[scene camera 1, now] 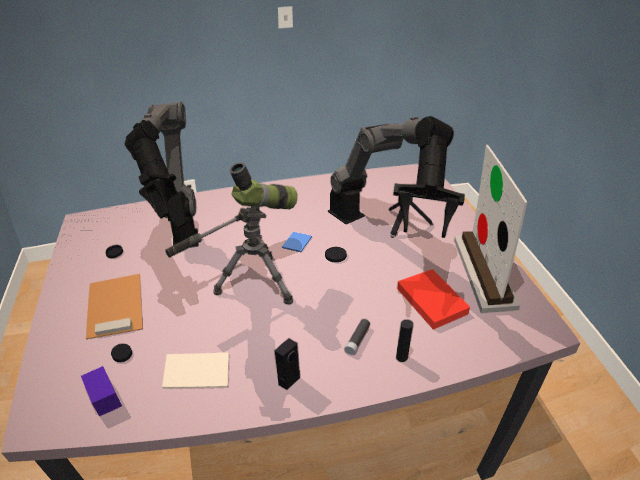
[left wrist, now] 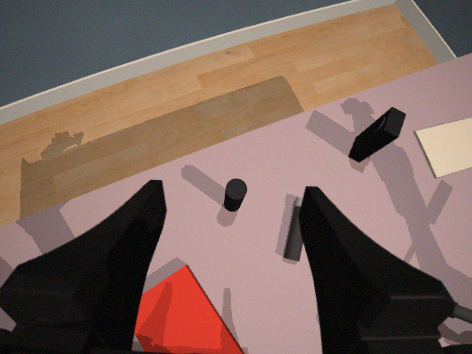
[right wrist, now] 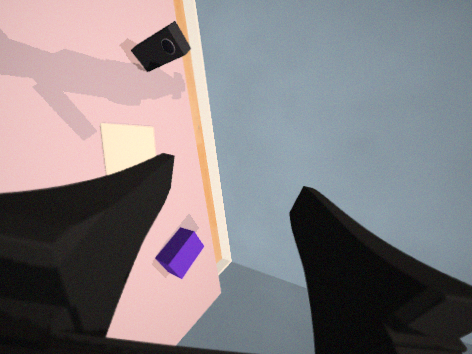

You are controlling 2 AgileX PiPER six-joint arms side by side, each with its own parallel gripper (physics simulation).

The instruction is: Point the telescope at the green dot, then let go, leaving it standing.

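Note:
The green telescope point(scene camera 1: 268, 195) stands upright on its grey tripod point(scene camera 1: 251, 230), left of the middle of the table. Its barrel points to the right and slightly down in the picture. The tripod's handle point(scene camera 1: 183, 245) reaches out to the lower left. The green dot point(scene camera 1: 496, 183) is at the top of the white board point(scene camera 1: 506, 193) at the right. My right gripper point(scene camera 1: 185, 238) point(right wrist: 237, 186) is open beside the handle's end, with nothing seen between its fingers in its wrist view. My left gripper point(scene camera 1: 424, 232) point(left wrist: 233, 198) is open and empty above the table, near the board.
A small black tripod point(scene camera 1: 397, 227) is by the left gripper. A red block point(scene camera 1: 433, 298) point(left wrist: 185, 320), a dark cylinder point(scene camera 1: 404, 341) point(left wrist: 235, 192), a flashlight point(scene camera 1: 357, 335), a black box point(scene camera 1: 287, 364) point(right wrist: 157, 50) and a purple block point(scene camera 1: 100, 390) point(right wrist: 180, 252) are nearer the front.

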